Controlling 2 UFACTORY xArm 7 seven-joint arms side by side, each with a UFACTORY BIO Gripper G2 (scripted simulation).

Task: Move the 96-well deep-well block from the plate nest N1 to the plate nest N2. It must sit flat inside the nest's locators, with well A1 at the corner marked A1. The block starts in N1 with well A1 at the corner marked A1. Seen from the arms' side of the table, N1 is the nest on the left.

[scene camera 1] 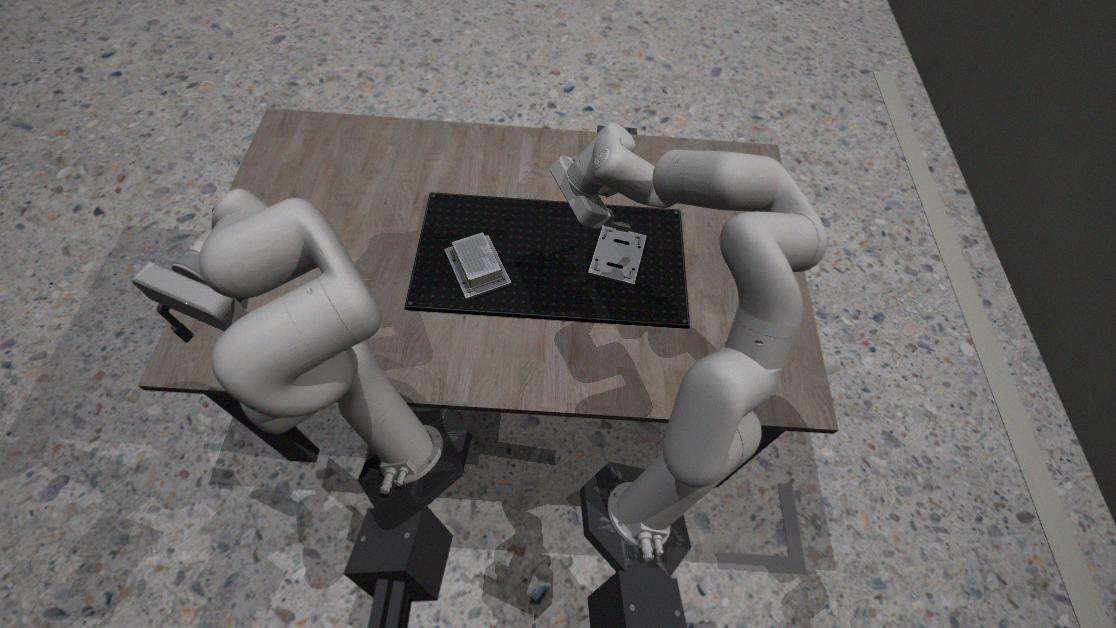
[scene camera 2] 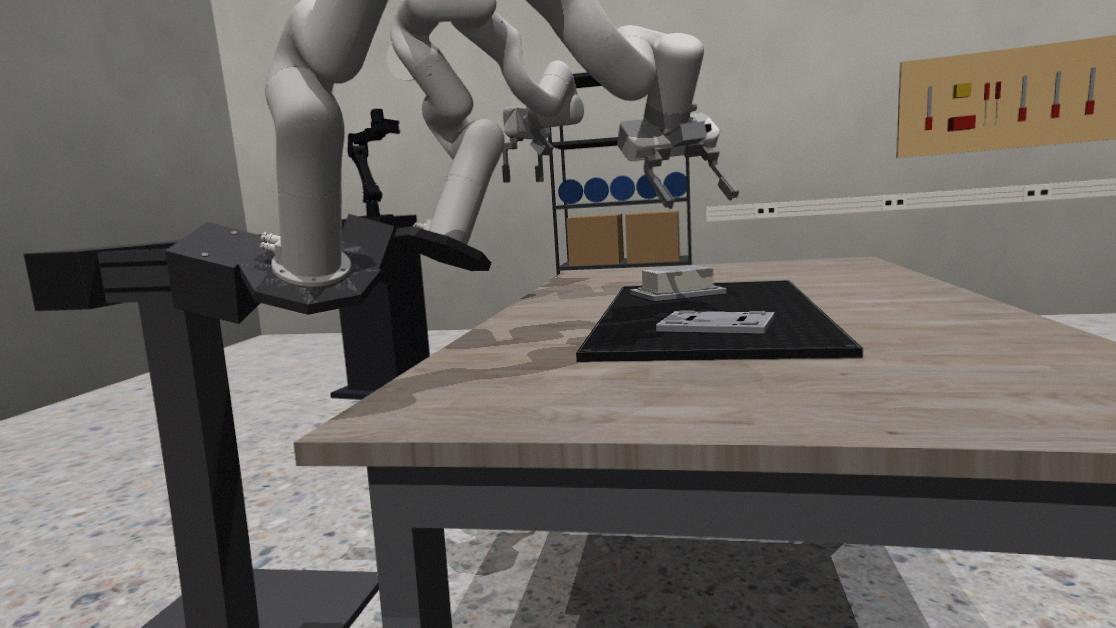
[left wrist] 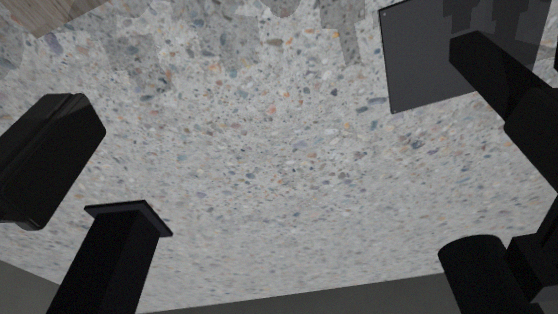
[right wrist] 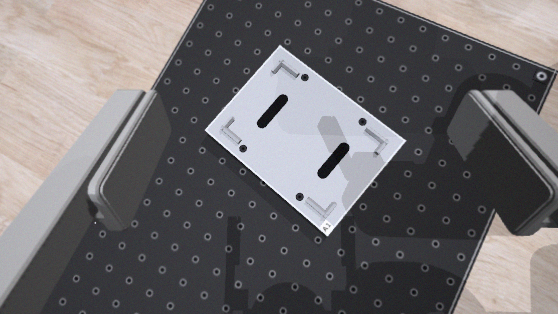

pale deep-well block: scene camera 1; scene camera 2; not seen in the left wrist view (out of frame); not seen in the right wrist view (out of frame)
same spot on pale deep-well block: (scene camera 1: 476, 260) = (scene camera 2: 670, 269)
